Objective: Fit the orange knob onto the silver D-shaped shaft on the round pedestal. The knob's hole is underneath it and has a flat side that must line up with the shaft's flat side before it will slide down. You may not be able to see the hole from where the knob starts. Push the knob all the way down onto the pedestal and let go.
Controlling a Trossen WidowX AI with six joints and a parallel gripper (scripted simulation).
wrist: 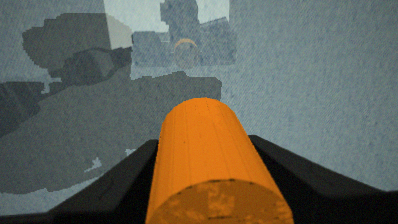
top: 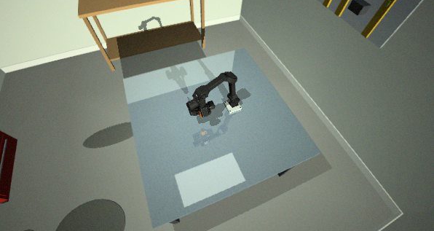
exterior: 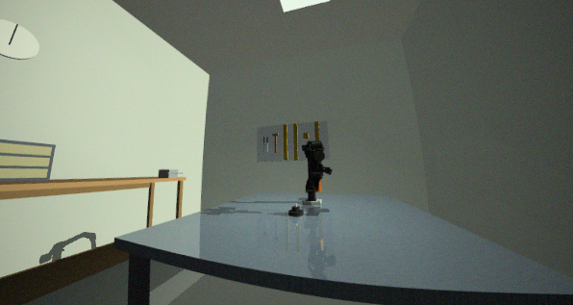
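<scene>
The dark round pedestal is 12 cm to the right of my gripper tip and 11 cm below it. From my gripper tip the other things lie so: orange knob (3 cm above).
</scene>
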